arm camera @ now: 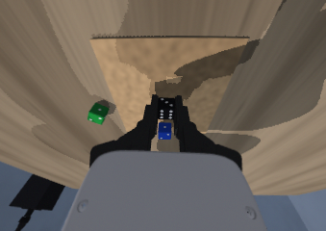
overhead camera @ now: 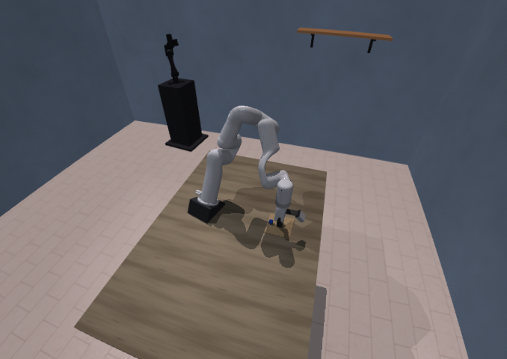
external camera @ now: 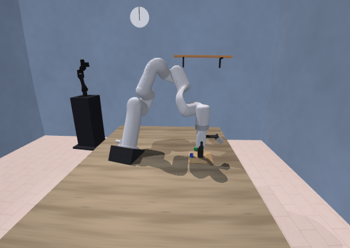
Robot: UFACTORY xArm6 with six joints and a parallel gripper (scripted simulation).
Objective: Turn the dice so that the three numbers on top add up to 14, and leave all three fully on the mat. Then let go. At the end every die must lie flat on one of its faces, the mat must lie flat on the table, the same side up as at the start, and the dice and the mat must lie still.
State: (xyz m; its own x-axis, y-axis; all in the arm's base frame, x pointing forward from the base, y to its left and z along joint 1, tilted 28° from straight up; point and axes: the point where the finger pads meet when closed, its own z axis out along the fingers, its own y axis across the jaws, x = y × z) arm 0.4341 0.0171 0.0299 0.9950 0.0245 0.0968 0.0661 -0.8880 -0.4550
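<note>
Now: the black die 10 mm below my hand. Also, from my hand: tan mat: 30 mm below; then blue die: 50 mm behind, 20 mm below; then green die: 90 mm to the left, 30 mm behind, 20 mm below.
</note>
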